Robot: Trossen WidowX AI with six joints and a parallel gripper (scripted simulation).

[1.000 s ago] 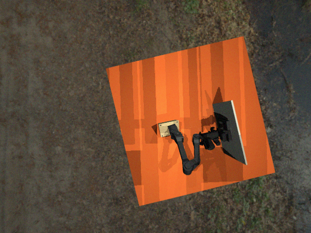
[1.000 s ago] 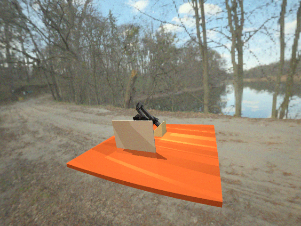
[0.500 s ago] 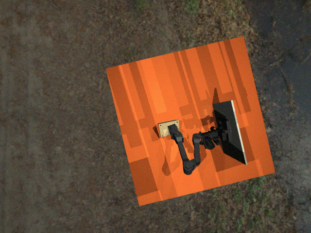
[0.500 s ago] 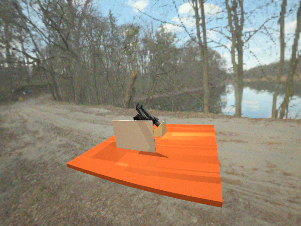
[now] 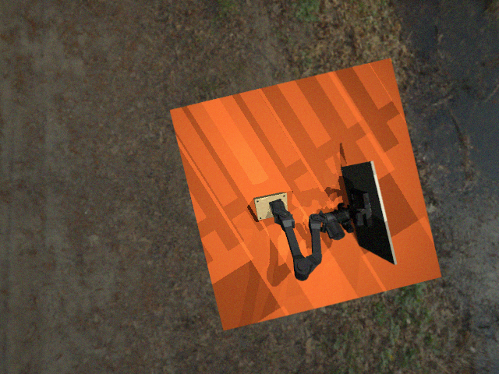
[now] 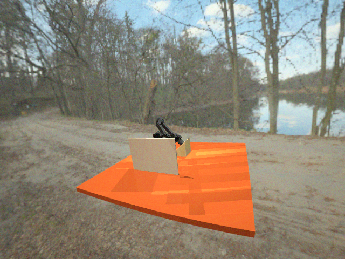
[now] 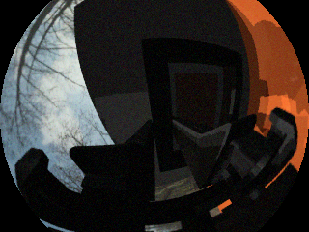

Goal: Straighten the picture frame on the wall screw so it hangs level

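The picture frame lies 5 cm below my gripper tip, 1 cm to the left of it and 1 cm ahead of it. The rest, counted from my gripper tip: wall panel: 7 cm below, 2 cm to the right, 2 cm ahead.
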